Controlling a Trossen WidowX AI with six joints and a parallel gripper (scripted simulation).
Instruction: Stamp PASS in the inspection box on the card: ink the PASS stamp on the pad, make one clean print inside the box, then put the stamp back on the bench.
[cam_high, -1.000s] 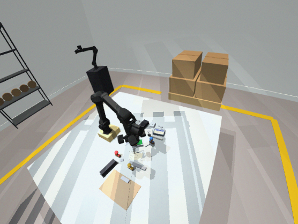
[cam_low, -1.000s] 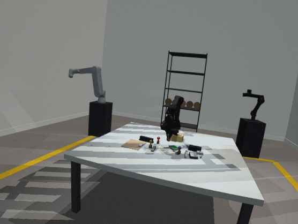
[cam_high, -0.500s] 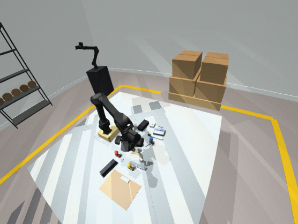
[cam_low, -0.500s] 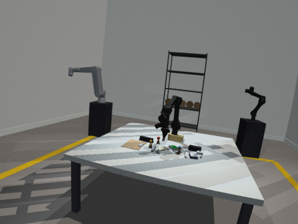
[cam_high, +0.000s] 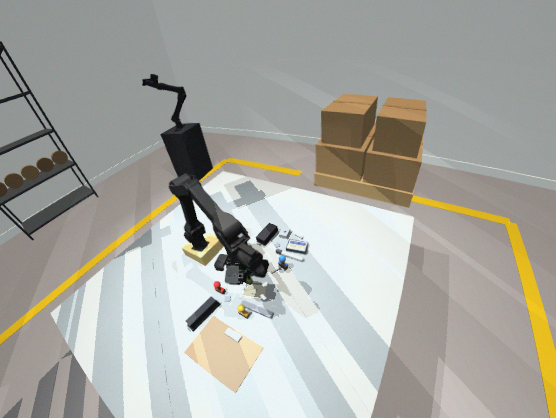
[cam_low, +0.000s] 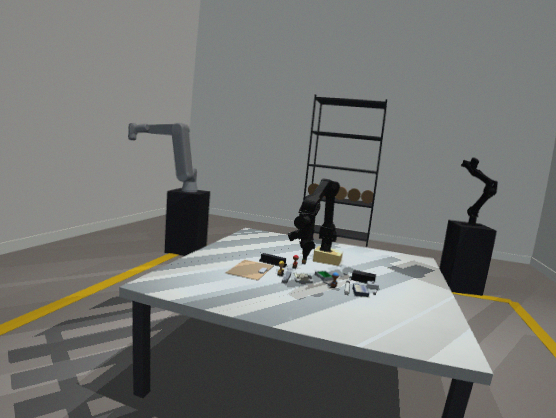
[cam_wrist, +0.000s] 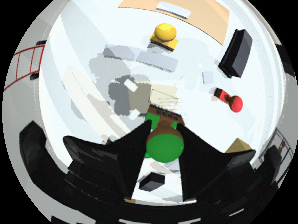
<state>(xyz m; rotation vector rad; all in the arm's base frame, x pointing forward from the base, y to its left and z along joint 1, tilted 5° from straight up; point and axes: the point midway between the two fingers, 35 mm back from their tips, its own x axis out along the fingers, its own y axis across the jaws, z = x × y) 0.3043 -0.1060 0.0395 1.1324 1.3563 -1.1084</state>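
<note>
Right now my gripper tip is 1 cm short of the white card and 9 cm above it. The rest, counted from my gripper tip: yellow-knobbed stamp (2 cm ahead, 10 cm to the right, 7 cm below); grey bar (6 cm ahead, 7 cm to the right, 8 cm below); green-knobbed stamp (right at my gripper tip).
</note>
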